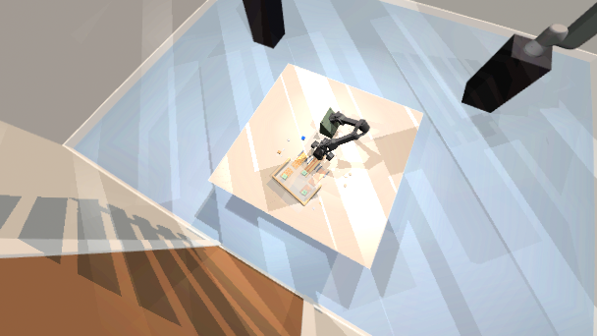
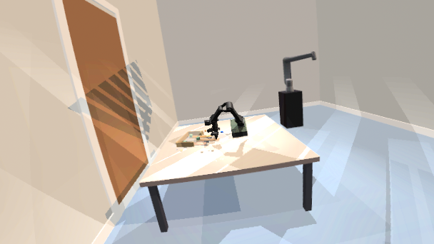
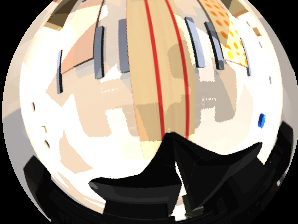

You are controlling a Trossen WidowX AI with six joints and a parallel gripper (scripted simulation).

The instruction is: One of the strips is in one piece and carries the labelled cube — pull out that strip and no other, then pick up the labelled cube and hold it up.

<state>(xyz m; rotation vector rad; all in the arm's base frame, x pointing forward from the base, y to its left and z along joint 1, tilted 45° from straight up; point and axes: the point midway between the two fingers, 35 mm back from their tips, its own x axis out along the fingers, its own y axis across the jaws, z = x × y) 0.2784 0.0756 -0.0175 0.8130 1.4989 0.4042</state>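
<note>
Right now my gripper tip is 90 mm short of the long tan strip and 20 mm to the left of it. The rest, counted from my gripper tip: blue piece (200 mm to the right, 70 mm behind); then yellow dotted strip (130 mm to the right, 120 mm ahead).
</note>
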